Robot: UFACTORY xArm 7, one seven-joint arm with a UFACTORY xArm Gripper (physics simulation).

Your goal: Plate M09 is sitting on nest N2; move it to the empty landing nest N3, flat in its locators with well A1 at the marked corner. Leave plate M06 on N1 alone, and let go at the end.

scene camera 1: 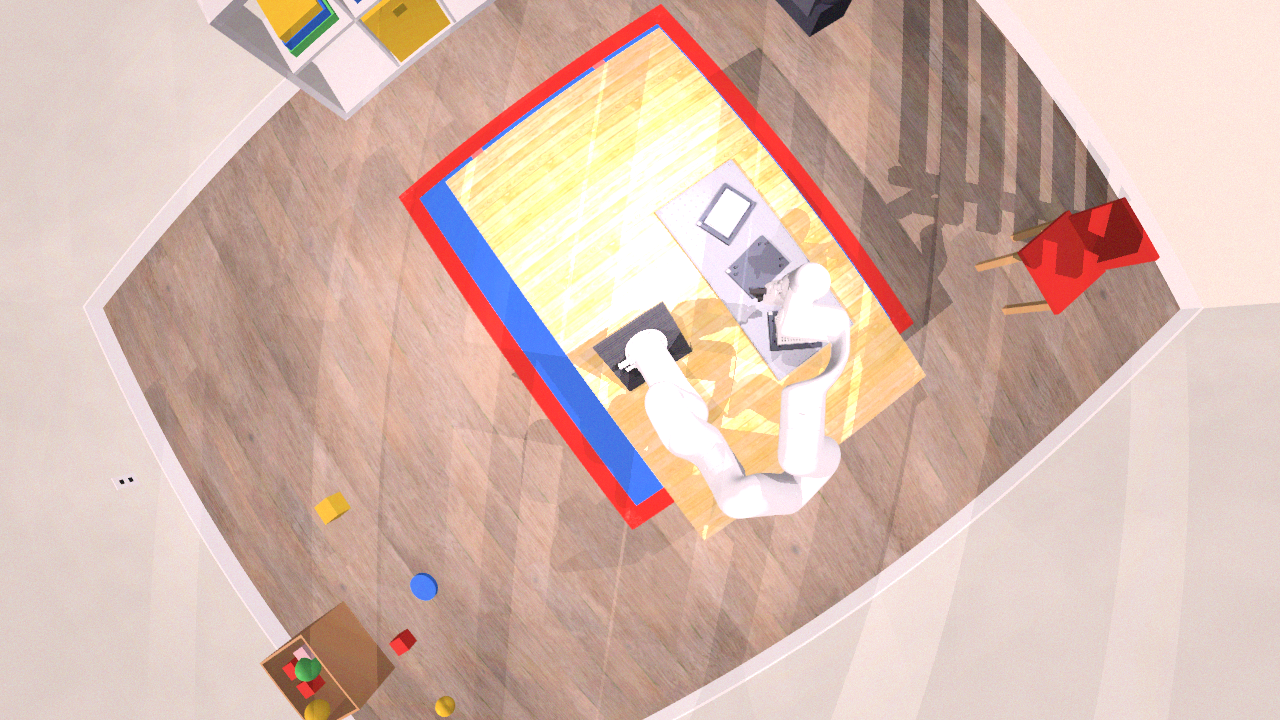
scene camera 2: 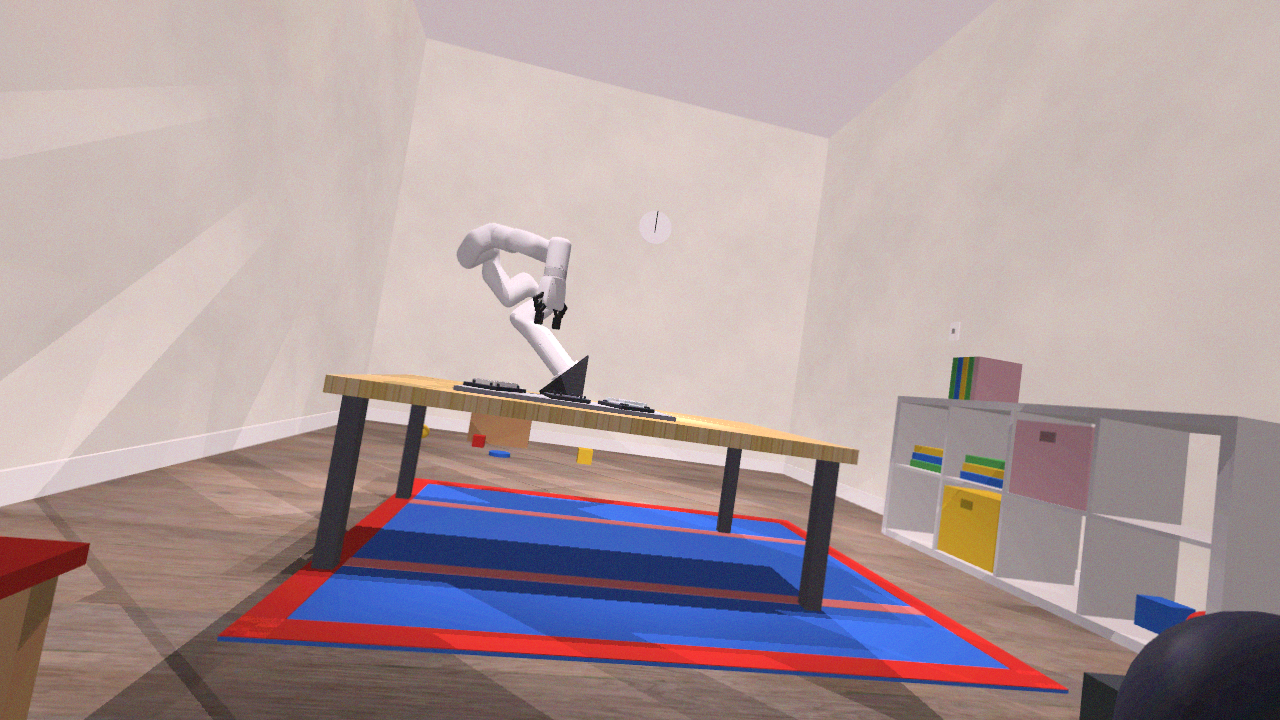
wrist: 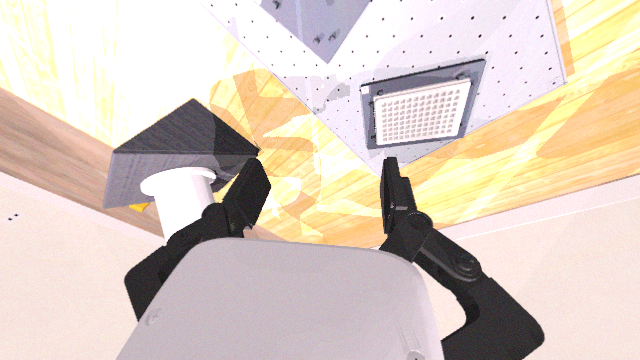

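Observation:
A white plate with a grid of wells [scene camera 1: 787, 339] [wrist: 420, 114] lies in the dark nest [wrist: 423, 81] nearest the arm, partly hidden by the arm in scene camera 1. A second pale plate [scene camera 1: 725, 213] [scene camera 2: 626, 405] lies in the nest at the board's far end. The middle nest [scene camera 1: 757, 262] [wrist: 322, 22] bears no plate; its locator pins show in the wrist view. No plate or nest label is readable, so I cannot tell which plate is M09. My gripper [scene camera 1: 759, 293] [scene camera 2: 547, 324] [wrist: 320, 172] is open and empty, well above the table.
The grey perforated board [scene camera 1: 684, 219] [wrist: 415, 45] carries the nests on the wooden table [scene camera 1: 572, 161] [scene camera 2: 716, 431]. The arm's dark wedge-shaped base [scene camera 1: 675, 333] [scene camera 2: 571, 380] [wrist: 187, 125] stands beside the board.

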